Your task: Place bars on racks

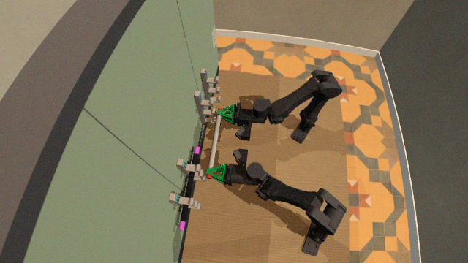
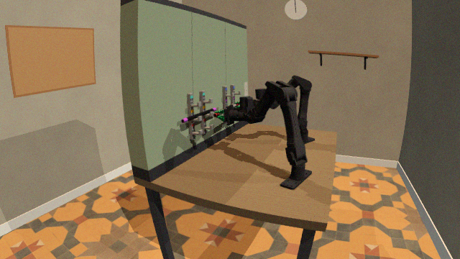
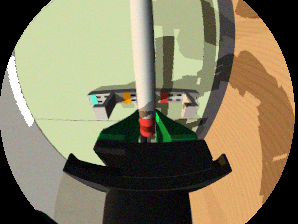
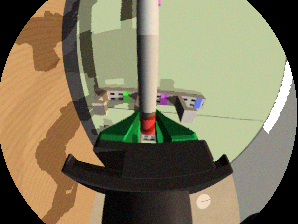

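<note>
Right now the bar is 7 cm ahead of my left hand, 6 cm to the left of it and 1 cm above it. Also, from my left hand: green wall panel: 14 cm ahead, 13 cm to the right, 20 cm above.
</note>
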